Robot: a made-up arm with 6 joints. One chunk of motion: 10 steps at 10 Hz.
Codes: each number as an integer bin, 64 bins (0 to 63) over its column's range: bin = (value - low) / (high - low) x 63, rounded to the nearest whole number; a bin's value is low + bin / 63 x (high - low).
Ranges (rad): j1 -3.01..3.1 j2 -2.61..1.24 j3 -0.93..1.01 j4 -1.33..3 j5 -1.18..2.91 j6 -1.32..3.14
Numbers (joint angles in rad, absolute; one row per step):
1: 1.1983 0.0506 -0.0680 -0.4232 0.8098 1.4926
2: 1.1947 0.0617 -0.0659 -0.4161 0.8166 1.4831
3: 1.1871 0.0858 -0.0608 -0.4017 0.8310 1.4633
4: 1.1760 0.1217 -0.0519 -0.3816 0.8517 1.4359
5: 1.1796 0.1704 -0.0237 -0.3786 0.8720 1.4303
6: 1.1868 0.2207 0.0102 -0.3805 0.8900 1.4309
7: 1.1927 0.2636 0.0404 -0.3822 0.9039 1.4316
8: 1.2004 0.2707 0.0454 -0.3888 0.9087 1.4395
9: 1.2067 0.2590 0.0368 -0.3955 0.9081 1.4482
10: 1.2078 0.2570 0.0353 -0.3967 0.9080 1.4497
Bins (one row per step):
1: 43 44 28 13 31 40
2: 43 44 28 13 31 40
3: 43 44 28 14 31 39
4: 43 45 29 14 31 39
5: 43 45 29 14 32 39
6: 43 46 31 14 32 39
7: 43 47 32 14 32 39
8: 43 47 32 14 32 39
9: 43 47 31 14 32 39
10: 43 47 31 14 32 39

